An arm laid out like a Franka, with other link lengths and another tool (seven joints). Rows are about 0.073 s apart.
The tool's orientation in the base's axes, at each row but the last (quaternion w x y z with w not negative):
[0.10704, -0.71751, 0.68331, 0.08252]
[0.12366, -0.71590, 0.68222, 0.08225]
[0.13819, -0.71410, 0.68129, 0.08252]
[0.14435, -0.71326, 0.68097, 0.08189]
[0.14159, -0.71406, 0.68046, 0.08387]
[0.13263, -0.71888, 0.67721, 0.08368]
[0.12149, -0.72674, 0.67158, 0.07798]
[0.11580, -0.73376, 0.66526, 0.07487]
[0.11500, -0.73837, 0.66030, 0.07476]
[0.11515, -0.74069, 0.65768, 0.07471]
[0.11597, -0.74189, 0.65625, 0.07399]
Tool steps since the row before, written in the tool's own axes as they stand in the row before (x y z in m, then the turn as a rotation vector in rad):
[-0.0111, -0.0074, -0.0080, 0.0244, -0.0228, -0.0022]
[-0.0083, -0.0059, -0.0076, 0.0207, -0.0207, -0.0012]
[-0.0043, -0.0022, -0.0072, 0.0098, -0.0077, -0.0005]
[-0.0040, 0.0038, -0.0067, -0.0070, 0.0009, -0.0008]
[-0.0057, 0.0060, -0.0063, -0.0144, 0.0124, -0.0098]
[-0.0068, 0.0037, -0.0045, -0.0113, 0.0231, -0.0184]
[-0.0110, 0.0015, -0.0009, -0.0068, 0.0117, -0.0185]
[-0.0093, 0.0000, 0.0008, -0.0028, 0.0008, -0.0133]
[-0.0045, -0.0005, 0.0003, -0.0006, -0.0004, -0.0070]
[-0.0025, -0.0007, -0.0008, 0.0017, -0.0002, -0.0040]
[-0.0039, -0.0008, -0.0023, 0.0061, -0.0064, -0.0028]
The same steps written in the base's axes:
[0.0066, 0.0089, 0.0109, 0.0240, -0.0231, -0.0034]
[0.0050, 0.0060, 0.0100, 0.0217, -0.0193, -0.0034]
[0.0014, 0.0019, 0.0083, 0.0082, -0.0092, -0.0019]
[-0.0046, 0.0015, 0.0072, -0.0014, 0.0064, 0.0029]
[-0.0068, 0.0032, 0.0072, -0.0139, 0.0101, 0.0127]
[-0.0044, 0.0049, 0.0060, -0.0249, 0.0041, 0.0191]
[-0.0025, 0.0102, 0.0038, -0.0131, 0.0005, 0.0188]
[-0.0009, 0.0091, 0.0017, -0.0017, -0.0010, 0.0135]
[0.0000, 0.0044, 0.0009, 0.0000, -0.0013, 0.0069]
[0.0004, 0.0023, 0.0015, 0.0002, -0.0027, 0.0034]
[0.0002, 0.0032, 0.0033, 0.0070, -0.0059, 0.0016]

